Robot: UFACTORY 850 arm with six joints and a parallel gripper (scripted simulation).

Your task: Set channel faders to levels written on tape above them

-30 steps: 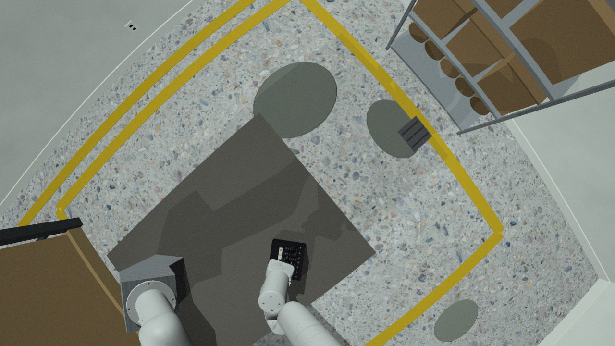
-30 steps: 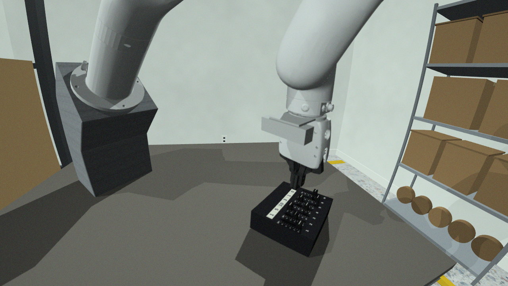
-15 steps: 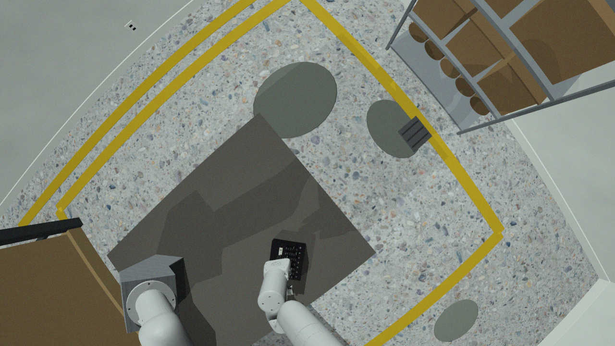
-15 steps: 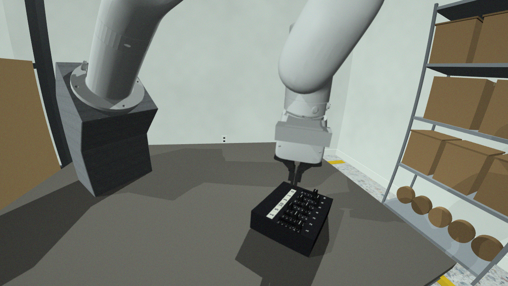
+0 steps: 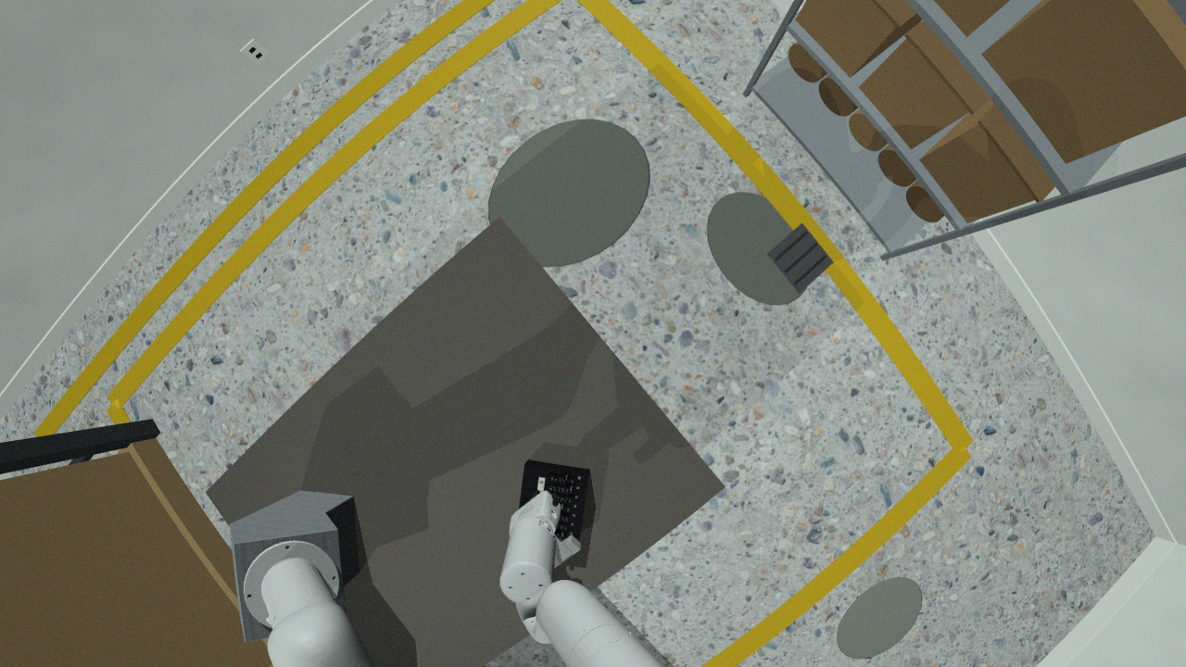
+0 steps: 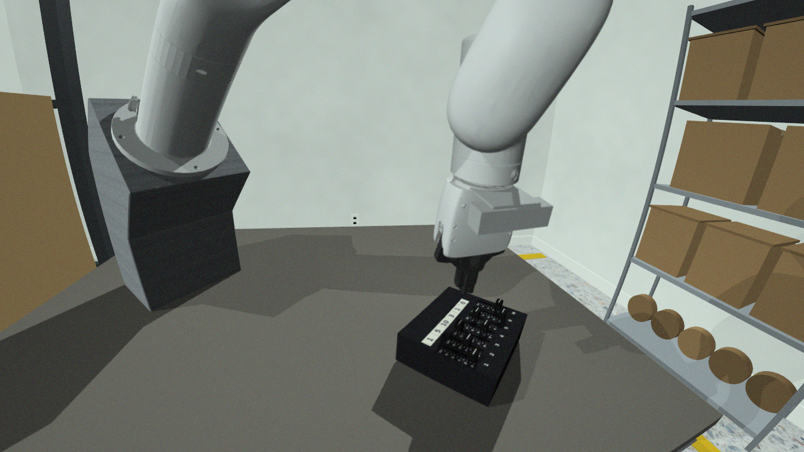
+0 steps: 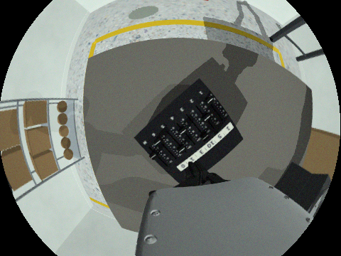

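Right now my hand is 6 cm short of the fader knob, 2 cm to the left of it and 5 cm above it.
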